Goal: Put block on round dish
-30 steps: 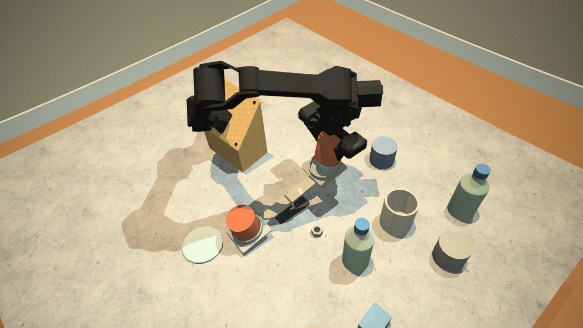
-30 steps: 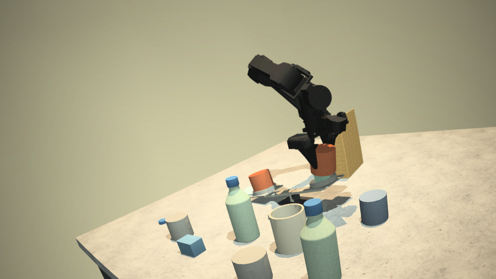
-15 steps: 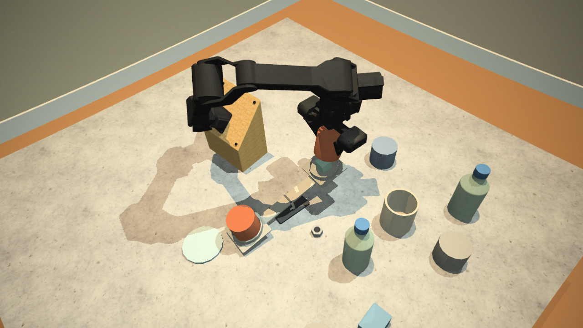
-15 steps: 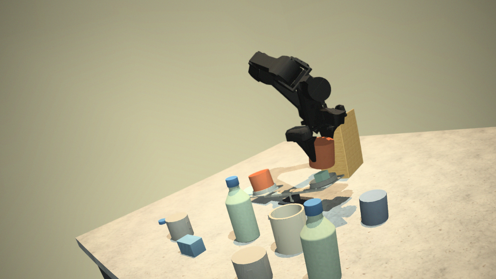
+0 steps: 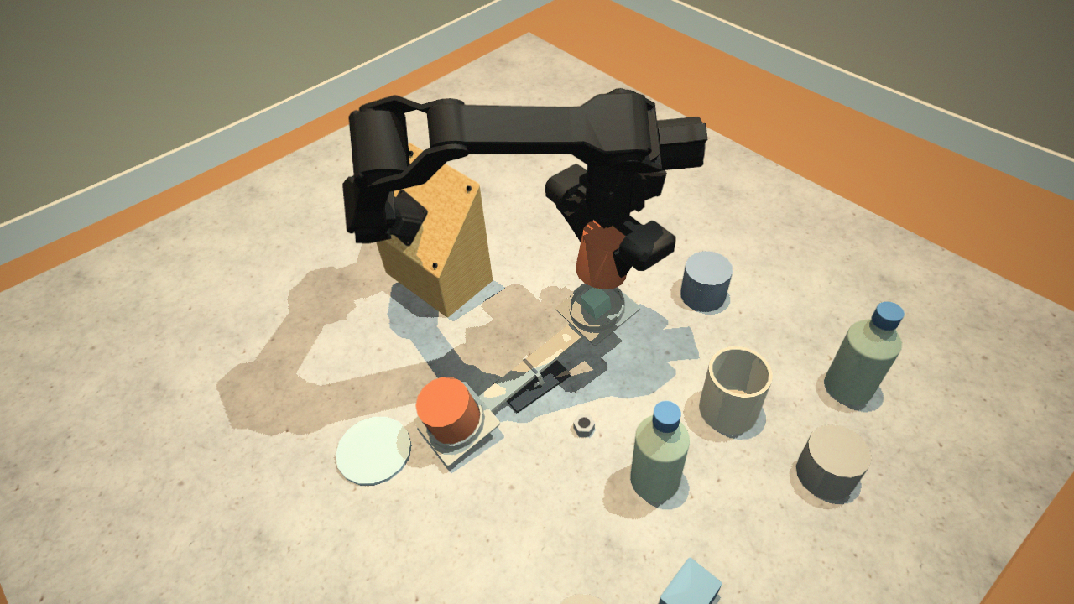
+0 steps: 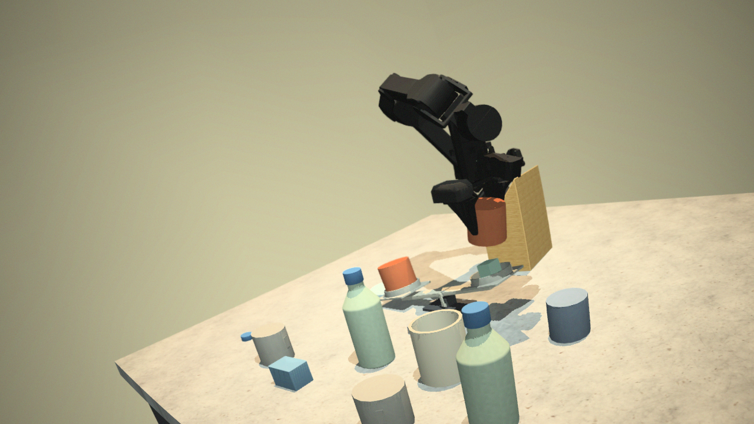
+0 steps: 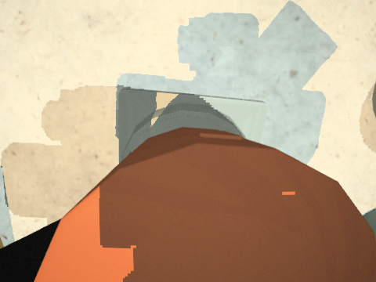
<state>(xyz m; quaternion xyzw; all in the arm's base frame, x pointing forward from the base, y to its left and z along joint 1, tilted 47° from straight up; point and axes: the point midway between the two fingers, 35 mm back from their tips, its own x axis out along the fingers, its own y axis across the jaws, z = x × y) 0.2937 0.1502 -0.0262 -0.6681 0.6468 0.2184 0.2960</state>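
My gripper tip is now 8 cm above the pale green block and 1 cm to the left of it. From my gripper tip the other things lie so: beige cup: 22 cm ahead, 12 cm below, 3 cm to the left; nut: 16 cm below, 14 cm to the right, 10 cm ahead; blue-grey cylinder: 15 cm to the left, 13 cm below, 7 cm ahead.
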